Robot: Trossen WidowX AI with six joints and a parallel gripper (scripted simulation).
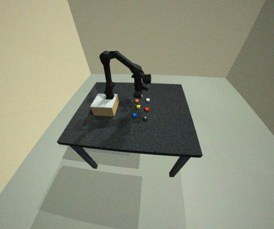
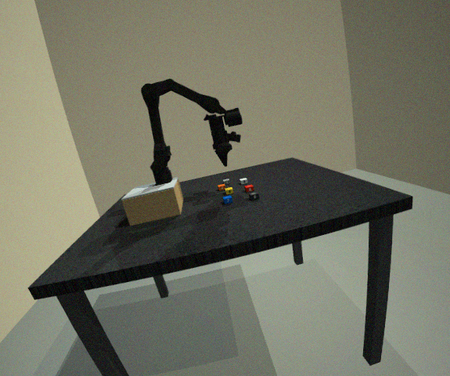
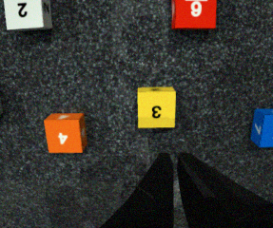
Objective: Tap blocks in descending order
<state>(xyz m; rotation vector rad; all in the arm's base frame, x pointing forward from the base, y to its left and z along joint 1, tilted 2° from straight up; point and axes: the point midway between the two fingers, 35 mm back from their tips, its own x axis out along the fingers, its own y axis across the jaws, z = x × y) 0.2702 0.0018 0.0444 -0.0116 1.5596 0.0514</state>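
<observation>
Right now my gripper tip is 11 cm to the right of the white block, 11 cm above it and 8 cm short of it. Round my gripper tip: red block (11 cm below, 8 cm ahead, 3 cm to the right); orange block marked 4 (11 cm below, 8 cm to the left, 3 cm behind); yellow block marked 3 (11 cm below, 1 cm behind).
</observation>
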